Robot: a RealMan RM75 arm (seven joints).
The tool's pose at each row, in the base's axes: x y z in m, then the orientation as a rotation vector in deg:
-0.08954 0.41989 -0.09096 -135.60 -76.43 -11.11
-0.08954 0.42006 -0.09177 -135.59 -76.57 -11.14
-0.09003 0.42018 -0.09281 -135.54 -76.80 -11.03
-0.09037 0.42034 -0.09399 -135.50 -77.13 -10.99
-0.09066 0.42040 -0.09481 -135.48 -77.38 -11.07
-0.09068 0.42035 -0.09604 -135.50 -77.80 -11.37
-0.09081 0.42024 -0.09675 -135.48 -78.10 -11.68
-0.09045 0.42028 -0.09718 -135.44 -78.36 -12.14
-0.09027 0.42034 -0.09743 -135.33 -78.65 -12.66
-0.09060 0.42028 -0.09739 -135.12 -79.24 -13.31
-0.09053 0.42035 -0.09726 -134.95 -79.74 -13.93
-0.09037 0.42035 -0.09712 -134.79 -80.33 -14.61
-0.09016 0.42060 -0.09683 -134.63 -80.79 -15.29
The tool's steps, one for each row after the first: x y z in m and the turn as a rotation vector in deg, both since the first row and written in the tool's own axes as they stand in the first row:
-0.00012 0.00015 0.00080 -0.05 -0.03 -0.10
-0.00062 -0.00002 0.00183 -0.04 -0.15 -0.24
-0.00105 -0.00004 0.00300 -0.09 -0.28 -0.46
-0.00142 -0.00008 0.00379 -0.19 -0.31 -0.64
-0.00186 0.00028 0.00488 -0.46 -0.29 -0.94
-0.00224 0.00043 0.00548 -0.66 -0.21 -1.19
-0.00215 0.00083 0.00586 -0.89 -0.02 -1.44
-0.00209 0.00103 0.00610 -1.11 0.22 -1.73
-0.00230 0.00077 0.00606 -1.40 0.46 -2.27
-0.00216 0.00076 0.00597 -1.68 0.71 -2.73
-0.00203 0.00085 0.00583 -2.02 0.94 -3.25
-0.00163 0.00083 0.00566 -2.33 1.23 -3.70

